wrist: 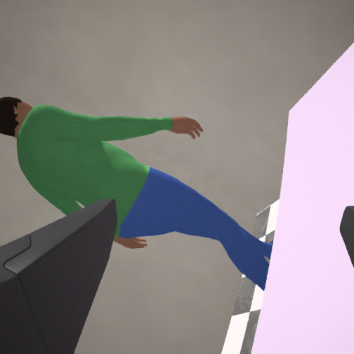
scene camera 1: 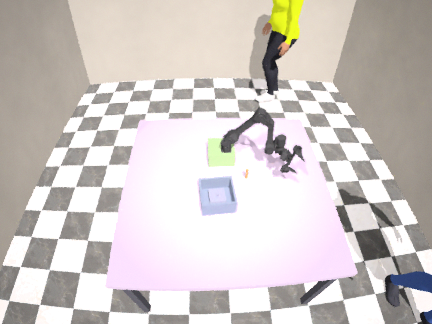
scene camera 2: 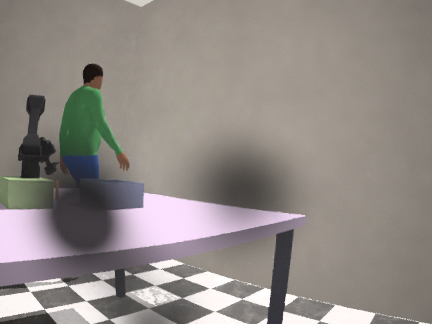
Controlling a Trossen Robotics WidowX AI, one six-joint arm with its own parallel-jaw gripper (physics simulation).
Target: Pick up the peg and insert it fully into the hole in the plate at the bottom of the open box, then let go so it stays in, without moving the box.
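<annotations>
Out of frame in the wrist view: a blue-grey box. The box is visible in scene camera 1 (230, 205) and scene camera 2 (107, 194).
</annotations>
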